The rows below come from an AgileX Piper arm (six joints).
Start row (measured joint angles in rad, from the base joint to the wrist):
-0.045, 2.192, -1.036, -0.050, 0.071, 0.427
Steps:
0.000, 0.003, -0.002, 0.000, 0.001, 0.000
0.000, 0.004, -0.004, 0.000, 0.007, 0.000
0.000, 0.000, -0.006, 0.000, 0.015, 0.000
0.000, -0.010, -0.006, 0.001, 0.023, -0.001
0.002, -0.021, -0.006, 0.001, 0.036, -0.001
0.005, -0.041, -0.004, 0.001, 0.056, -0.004
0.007, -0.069, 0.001, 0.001, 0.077, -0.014
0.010, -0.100, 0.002, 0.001, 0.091, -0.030
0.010, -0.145, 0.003, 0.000, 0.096, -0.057
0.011, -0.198, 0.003, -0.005, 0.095, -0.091
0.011, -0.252, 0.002, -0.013, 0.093, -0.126
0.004, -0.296, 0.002, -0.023, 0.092, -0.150
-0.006, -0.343, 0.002, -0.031, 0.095, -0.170
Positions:
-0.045, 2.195, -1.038, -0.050, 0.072, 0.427
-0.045, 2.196, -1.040, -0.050, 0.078, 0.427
-0.045, 2.192, -1.042, -0.050, 0.086, 0.427
-0.045, 2.182, -1.042, -0.049, 0.094, 0.426
-0.043, 2.171, -1.042, -0.049, 0.107, 0.426
-0.040, 2.151, -1.040, -0.049, 0.127, 0.423
-0.038, 2.123, -1.035, -0.049, 0.148, 0.413
-0.035, 2.092, -1.034, -0.049, 0.162, 0.397
-0.035, 2.047, -1.033, -0.050, 0.167, 0.370
-0.034, 1.994, -1.033, -0.055, 0.166, 0.336
-0.034, 1.940, -1.034, -0.063, 0.164, 0.301
-0.041, 1.896, -1.034, -0.073, 0.163, 0.277
-0.051, 1.849, -1.034, -0.081, 0.166, 0.257

